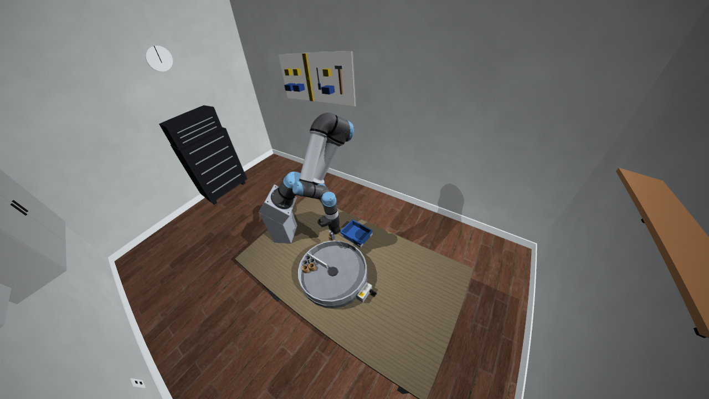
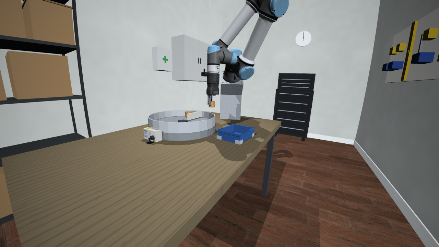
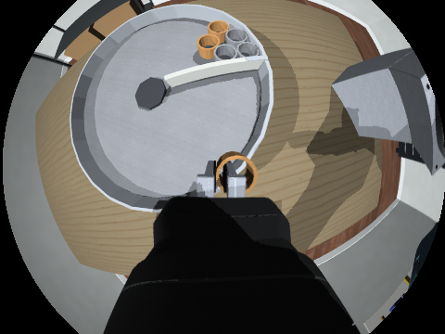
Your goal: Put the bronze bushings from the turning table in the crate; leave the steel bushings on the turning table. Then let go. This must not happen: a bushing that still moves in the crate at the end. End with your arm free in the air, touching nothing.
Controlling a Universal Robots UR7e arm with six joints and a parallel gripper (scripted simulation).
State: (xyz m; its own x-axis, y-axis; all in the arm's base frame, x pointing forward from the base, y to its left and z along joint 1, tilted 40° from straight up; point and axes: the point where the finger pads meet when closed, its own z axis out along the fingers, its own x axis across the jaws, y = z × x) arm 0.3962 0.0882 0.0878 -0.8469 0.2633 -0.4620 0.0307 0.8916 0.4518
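My gripper is now 210 mm to the right of the blue crate, 160 mm above it and 10 mm past it. Round my hand: round grey turning table: 130 mm below, 120 mm to the right, 120 mm ahead.
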